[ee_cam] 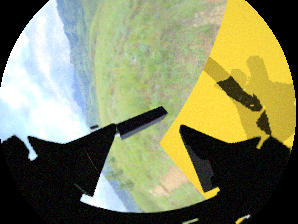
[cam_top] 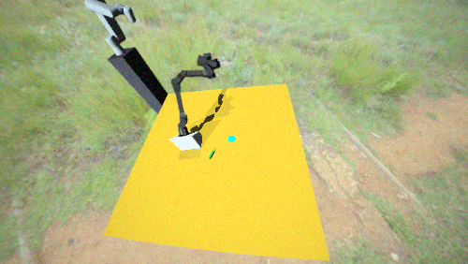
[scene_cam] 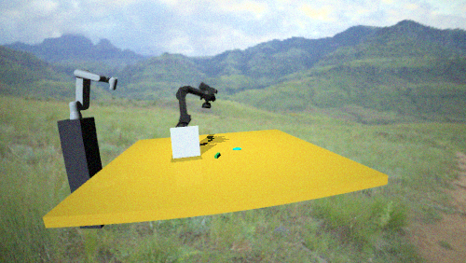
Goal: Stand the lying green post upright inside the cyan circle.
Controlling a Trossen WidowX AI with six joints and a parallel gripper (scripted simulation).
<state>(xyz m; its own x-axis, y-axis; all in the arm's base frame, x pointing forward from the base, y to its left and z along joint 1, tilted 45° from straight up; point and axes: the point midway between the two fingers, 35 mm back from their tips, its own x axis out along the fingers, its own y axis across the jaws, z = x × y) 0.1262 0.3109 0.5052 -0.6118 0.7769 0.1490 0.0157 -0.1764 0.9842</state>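
The green post is 130 mm ahead of my gripper tip, 680 mm to the right of it and 280 mm below it. Round my gripper tip: cyan circle (260 mm ahead, 520 mm to the right, 290 mm below).
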